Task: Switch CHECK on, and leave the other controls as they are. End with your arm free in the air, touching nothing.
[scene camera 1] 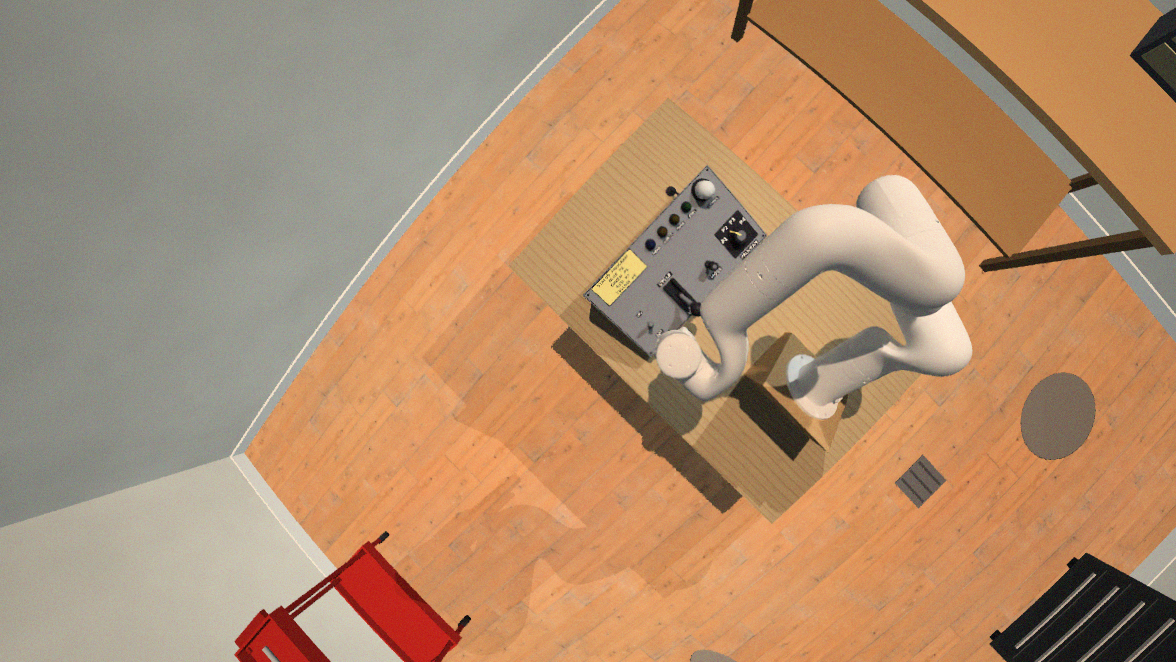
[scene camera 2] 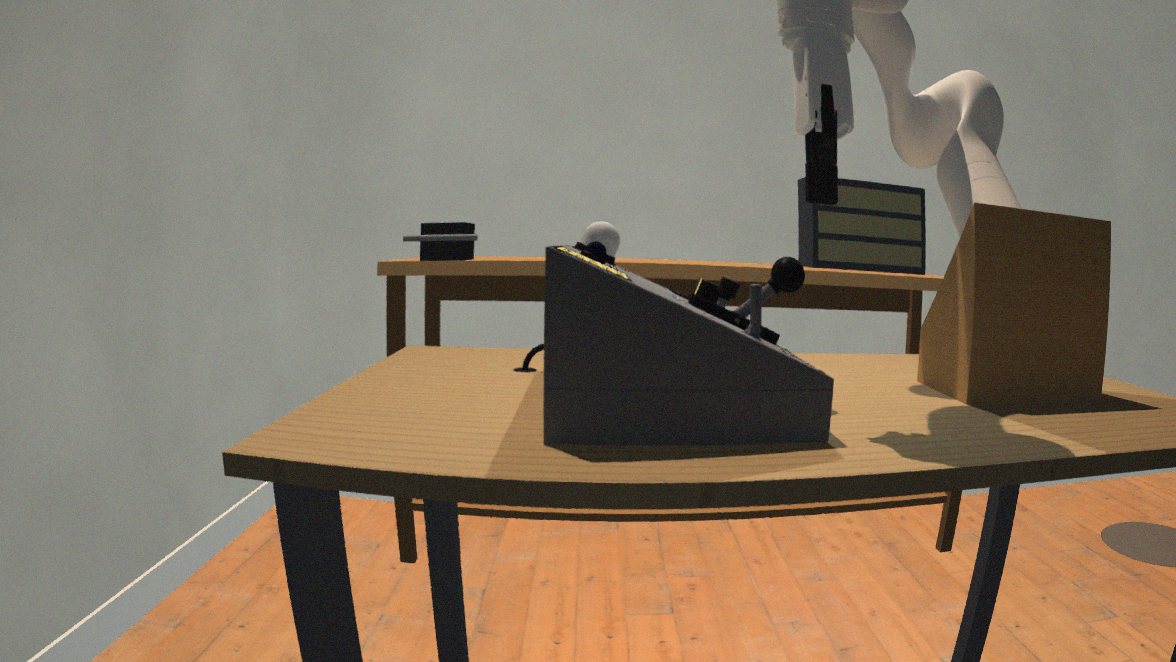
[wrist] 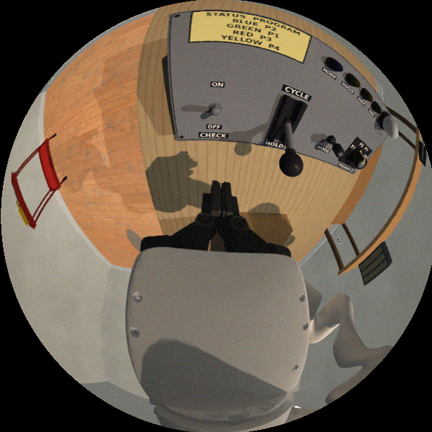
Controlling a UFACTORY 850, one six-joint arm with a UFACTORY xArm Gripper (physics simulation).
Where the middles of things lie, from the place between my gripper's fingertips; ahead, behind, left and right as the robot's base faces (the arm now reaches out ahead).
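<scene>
Cycle lever (scene camera 2: 787, 275): 20 mm ahead of my hand, 120 mm right of it, 90 mm below it. Grey sloped console (scene camera 2: 626, 361), from my hand: 140 mm ahead, 190 mm to the right, 120 mm below.
</scene>
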